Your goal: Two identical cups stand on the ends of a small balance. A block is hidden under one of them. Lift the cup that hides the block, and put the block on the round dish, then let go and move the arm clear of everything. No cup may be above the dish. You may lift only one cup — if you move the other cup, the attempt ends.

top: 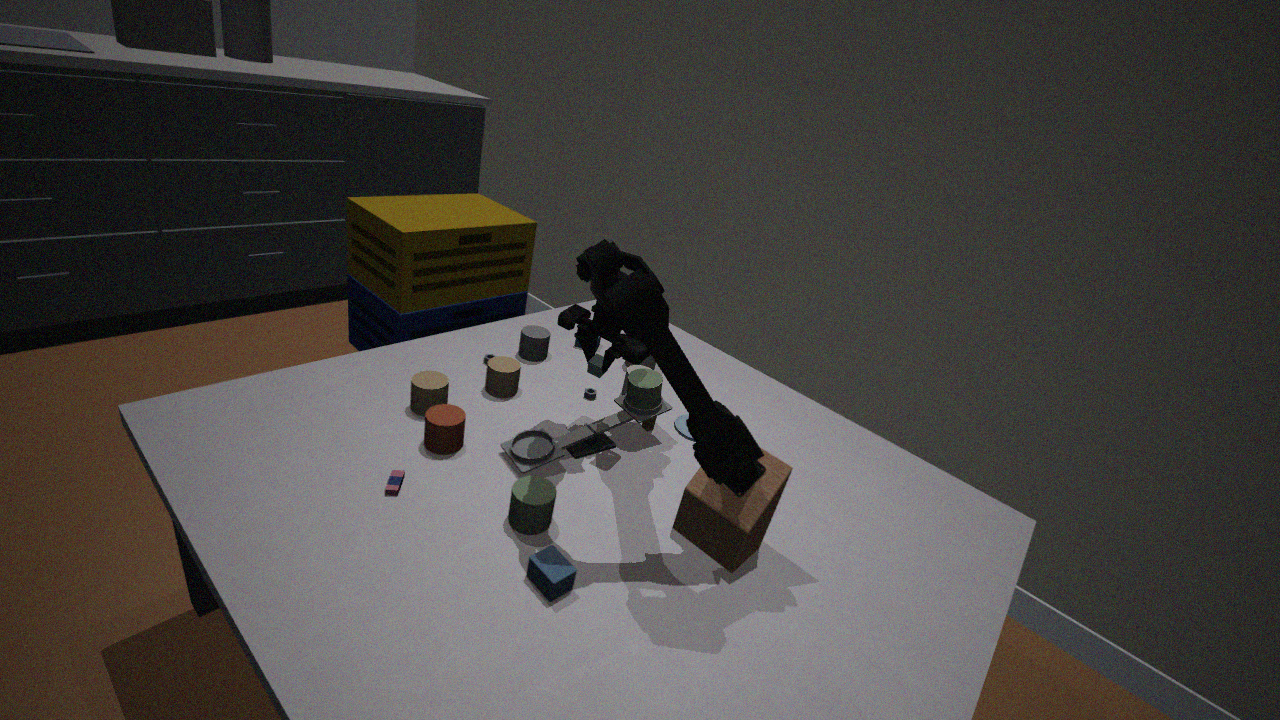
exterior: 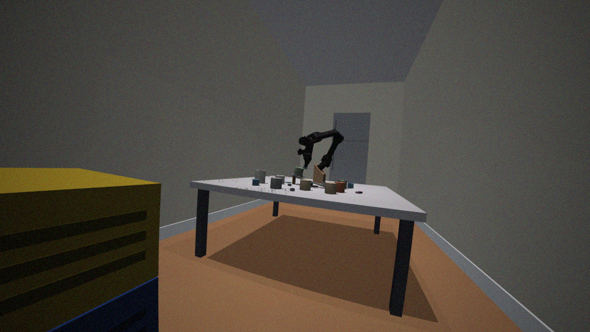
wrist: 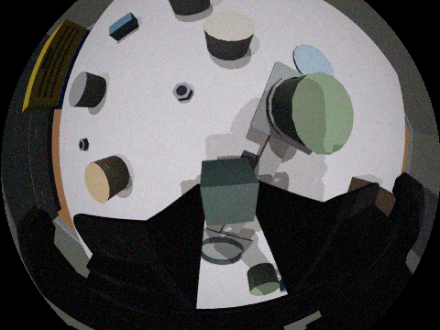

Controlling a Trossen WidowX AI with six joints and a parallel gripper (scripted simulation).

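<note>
My gripper tip is 12 cm past the pale blue round dish, 22 cm to the left of it and 14 cm above it. The rest, counted from my gripper tip: red-brown cylinder 9 cm ahead, 29 cm to the left, 10 cm below; then balance 5 cm behind, 4 cm to the left, 10 cm below; then cup 17 cm behind, 27 cm to the left, 10 cm below.
</note>
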